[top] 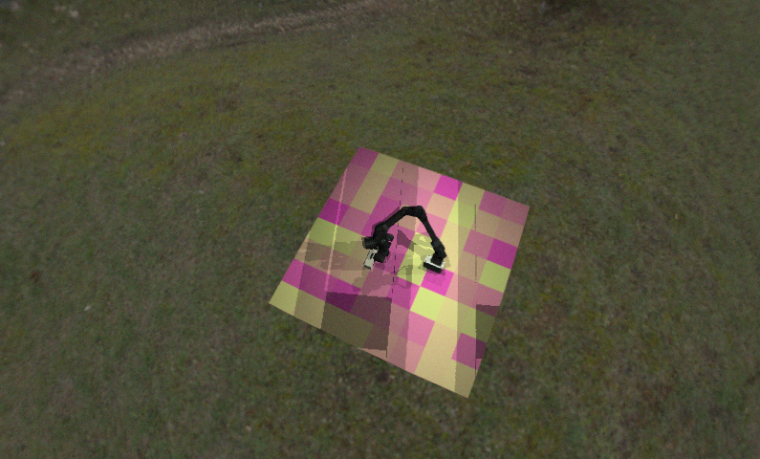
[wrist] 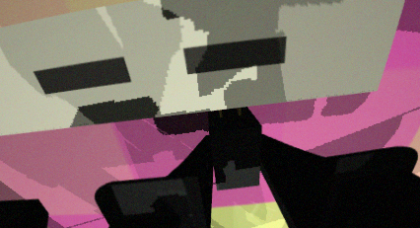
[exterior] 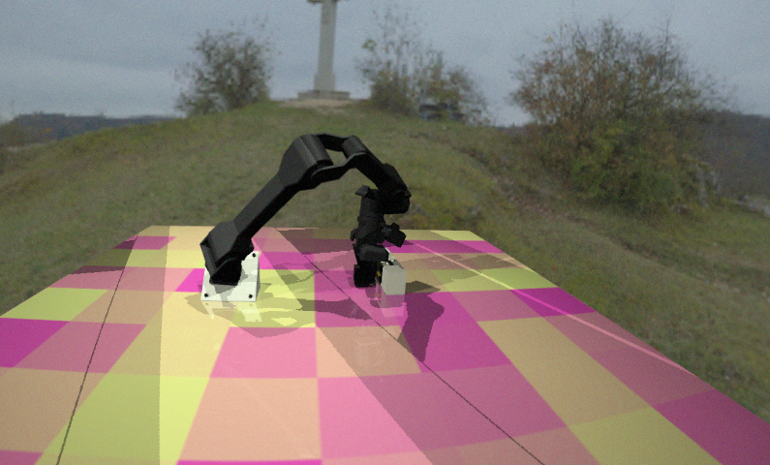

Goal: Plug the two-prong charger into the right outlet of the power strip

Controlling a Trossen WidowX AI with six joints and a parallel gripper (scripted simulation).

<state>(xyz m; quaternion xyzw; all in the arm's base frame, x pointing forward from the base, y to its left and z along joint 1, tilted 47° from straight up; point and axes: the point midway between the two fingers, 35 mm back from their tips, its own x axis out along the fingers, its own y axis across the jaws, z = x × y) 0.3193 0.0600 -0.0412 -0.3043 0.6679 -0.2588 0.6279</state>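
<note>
Right now the dark charger is 20 mm ahead of my gripper tip and 10 mm above it.
</note>
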